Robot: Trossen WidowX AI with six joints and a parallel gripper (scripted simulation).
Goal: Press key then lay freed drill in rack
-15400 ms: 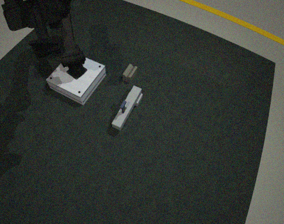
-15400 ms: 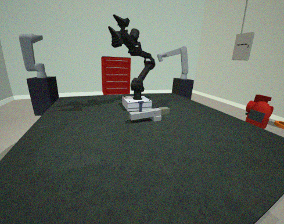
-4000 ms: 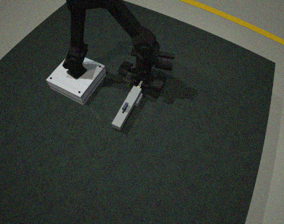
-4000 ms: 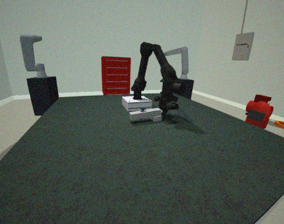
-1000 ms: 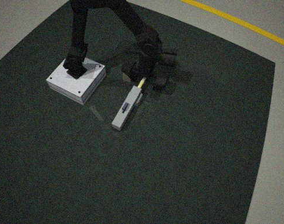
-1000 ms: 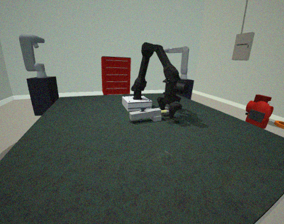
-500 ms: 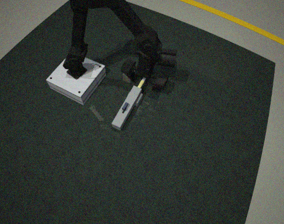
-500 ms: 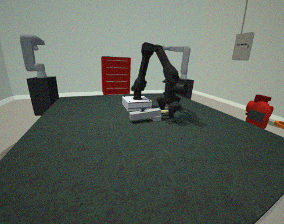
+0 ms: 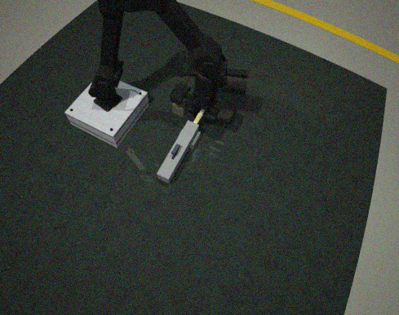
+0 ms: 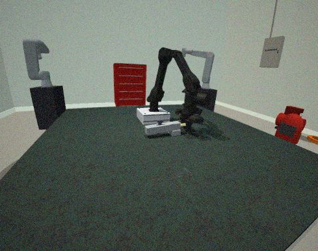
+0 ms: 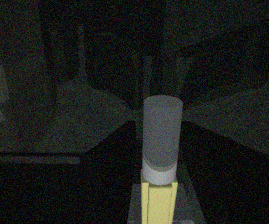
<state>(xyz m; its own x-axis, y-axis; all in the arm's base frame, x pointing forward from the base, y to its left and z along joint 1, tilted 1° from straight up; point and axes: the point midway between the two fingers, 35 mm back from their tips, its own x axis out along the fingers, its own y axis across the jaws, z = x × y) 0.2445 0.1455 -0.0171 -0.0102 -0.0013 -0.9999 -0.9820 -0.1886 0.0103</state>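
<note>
The drill lies 40 mm to the right of my gripper tip and 30 mm above it. Round my gripper tip: grey housing: 20 mm ahead, 130 mm to the right, 20 mm above; key: 30 mm ahead, 160 mm to the right, 40 mm above; rack: 80 mm behind, 10 mm to the left.
</note>
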